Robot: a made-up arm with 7 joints.
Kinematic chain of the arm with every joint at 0, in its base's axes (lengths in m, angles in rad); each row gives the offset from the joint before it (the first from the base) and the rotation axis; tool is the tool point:
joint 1: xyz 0 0 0.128 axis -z
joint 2: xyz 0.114 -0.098 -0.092 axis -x
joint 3: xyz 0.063 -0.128 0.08 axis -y
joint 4: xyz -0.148 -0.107 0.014 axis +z
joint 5: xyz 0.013 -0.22 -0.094 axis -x
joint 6: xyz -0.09 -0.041 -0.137 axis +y
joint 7: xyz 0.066 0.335 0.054 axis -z
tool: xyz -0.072 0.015 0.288
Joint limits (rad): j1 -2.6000..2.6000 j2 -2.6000..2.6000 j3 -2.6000..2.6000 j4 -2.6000..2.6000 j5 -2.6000..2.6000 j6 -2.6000..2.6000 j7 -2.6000..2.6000
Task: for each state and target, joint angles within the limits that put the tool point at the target. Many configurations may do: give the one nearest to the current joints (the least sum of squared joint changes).
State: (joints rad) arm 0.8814 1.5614 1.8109 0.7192 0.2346 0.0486 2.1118
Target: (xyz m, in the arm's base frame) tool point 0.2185 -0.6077 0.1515
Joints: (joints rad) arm 0.5843 1.1333 2.0355 0.7028 0.7403 -0.6395 1.9104
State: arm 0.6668 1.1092 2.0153 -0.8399 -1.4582 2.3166 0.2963
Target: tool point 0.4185 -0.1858 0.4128
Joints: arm 0.5104 1.0823 1.8981 -1.1429 -0.3725 2.4546 0.2495
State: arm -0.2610 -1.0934 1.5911 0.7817 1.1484 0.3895 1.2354
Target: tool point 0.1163 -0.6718 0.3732
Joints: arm 0.4257 -0.5293 2.2754 0.8039 1.6285 1.0104 1.3757
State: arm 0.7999 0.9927 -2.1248 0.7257 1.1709 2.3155 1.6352
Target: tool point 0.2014 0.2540 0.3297
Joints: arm 1.1758 1.0755 -2.5131 0.9171 0.5324 1.8016 1.5151
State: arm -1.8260 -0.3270 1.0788 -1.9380 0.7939 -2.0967 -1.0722
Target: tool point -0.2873 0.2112 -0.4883
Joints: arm -1.9104 -0.2521 0.9638 -1.7120 0.9836 -2.3001 -1.0424
